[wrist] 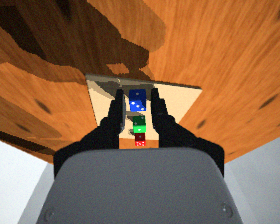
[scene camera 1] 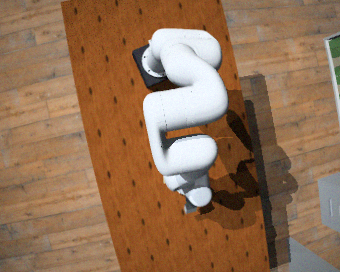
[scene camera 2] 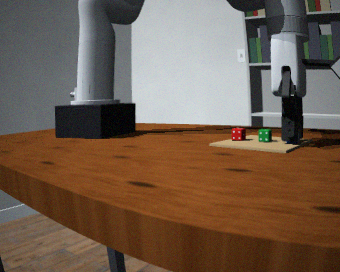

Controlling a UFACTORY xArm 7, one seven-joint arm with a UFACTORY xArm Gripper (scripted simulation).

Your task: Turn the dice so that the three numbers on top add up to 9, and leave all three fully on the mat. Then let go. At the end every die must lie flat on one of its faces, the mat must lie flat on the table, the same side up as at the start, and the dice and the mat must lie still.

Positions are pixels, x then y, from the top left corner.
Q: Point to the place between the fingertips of the gripper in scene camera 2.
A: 292, 139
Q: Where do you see a tan mat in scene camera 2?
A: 251, 142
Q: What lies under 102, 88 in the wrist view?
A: A tan mat.
